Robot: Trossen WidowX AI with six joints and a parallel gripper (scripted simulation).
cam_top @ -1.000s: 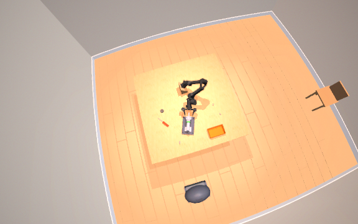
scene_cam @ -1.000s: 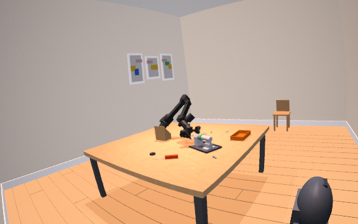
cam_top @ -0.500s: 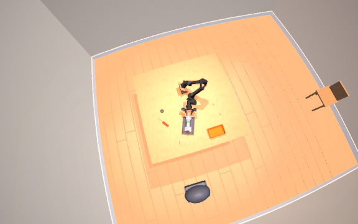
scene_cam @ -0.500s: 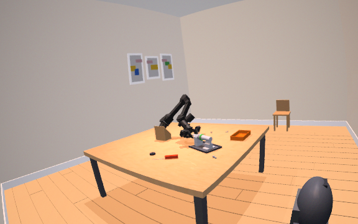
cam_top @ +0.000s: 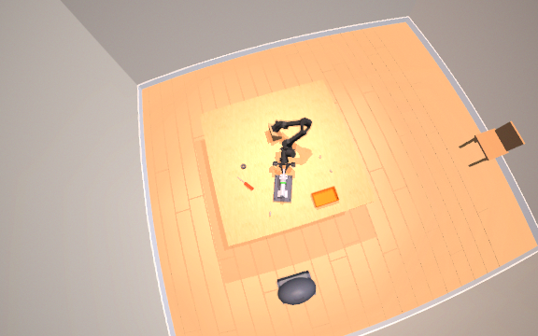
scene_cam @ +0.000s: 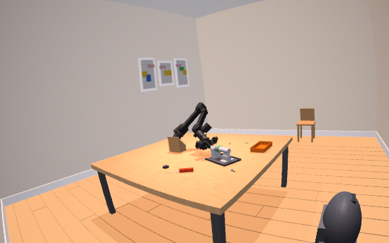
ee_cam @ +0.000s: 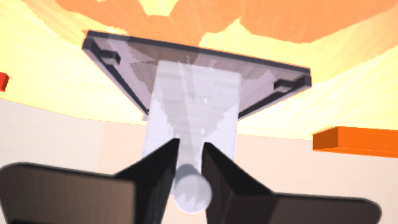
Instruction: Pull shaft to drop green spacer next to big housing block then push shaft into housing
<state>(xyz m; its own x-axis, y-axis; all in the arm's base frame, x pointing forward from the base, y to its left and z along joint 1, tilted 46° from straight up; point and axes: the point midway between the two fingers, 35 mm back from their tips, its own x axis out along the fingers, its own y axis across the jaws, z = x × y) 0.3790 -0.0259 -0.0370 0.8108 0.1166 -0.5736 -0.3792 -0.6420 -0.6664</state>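
The small green spacer is 80 mm ahead of my gripper tip, 30 mm to the right of it and 20 mm above it. The rest, counted from my gripper tip: light grey shaft (30 mm ahead, 20 mm above, 10 mm to the right); then small dark disc (300 mm to the right, 200 mm behind, 60 mm below); then red screwdriver (330 mm to the right, 60 mm below, 50 mm behind).
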